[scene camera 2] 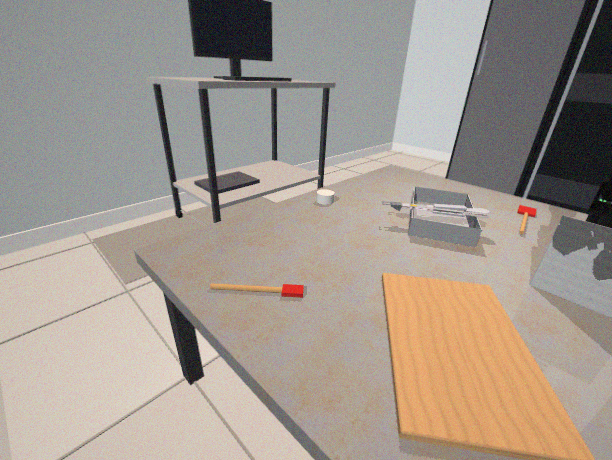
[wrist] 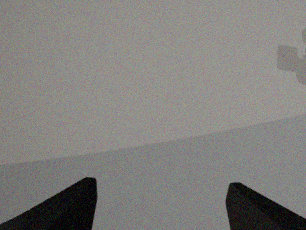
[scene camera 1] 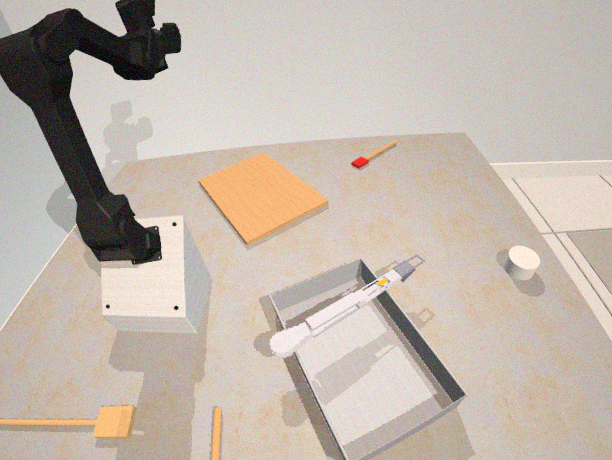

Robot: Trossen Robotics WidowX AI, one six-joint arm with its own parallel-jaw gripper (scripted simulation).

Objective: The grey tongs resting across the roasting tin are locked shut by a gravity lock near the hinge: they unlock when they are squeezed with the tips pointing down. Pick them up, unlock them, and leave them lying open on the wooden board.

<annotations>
One and the same spot on a grey roasting tin: [scene camera 2: 466, 230] is [scene camera 1: 289, 291]. One and the same spot on a wooden board: [scene camera 2: 462, 375] is [scene camera 1: 249, 175].
</annotations>
